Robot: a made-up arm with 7 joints.
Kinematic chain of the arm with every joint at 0, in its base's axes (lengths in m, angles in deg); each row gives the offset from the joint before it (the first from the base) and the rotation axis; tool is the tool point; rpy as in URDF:
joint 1: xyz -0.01 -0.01 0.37 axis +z
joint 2: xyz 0 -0.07 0.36 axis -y
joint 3: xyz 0 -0.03 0.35 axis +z
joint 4: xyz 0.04 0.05 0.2 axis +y
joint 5: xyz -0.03 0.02 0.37 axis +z
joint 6: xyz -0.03 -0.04 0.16 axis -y
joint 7: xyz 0 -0.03 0.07 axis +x
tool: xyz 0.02 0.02 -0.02 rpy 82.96 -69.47 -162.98
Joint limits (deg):
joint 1: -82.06..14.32
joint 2: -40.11..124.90
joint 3: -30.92..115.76
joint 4: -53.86..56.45
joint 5: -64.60..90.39
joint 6: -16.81..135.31
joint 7: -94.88..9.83
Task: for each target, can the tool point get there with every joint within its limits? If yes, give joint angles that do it. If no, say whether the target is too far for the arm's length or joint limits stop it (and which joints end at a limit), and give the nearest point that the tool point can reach.
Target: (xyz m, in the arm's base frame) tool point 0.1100 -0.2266 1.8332
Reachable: yes | joints -46.30 -6.31 5.58 19.68 -25.33 64.87 -60.73
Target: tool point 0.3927 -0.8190 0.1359
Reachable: no: joint limits stop it (at a limit: joint 1, joint 2, joint 4, joint 7) | nearest point -0.3131 -0.5945 0.0612 | short by 0.744 m
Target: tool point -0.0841 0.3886 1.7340
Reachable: yes | joints -49.23 26.85 58.53 37.88 -41.53 6.35 -13.93
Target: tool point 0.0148 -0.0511 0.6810
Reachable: no: joint limits stop it (at a limit: joint 1, joint 2, joint 3, joint 4, joint 6, joint 7) | nearest point 0.1299 0.4040 0.0206 | short by 0.810 m
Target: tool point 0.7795 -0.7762 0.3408
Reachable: no: joint limits stop it (at a limit: joint 2, joint 4, joint 5, joint 7) | nearest point 0.6840 -0.6835 0.9954 | short by 0.668 m
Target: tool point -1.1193 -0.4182 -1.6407
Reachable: no: too far | nearest point -0.6437 -0.2432 -0.1238 | short by 1.599 m
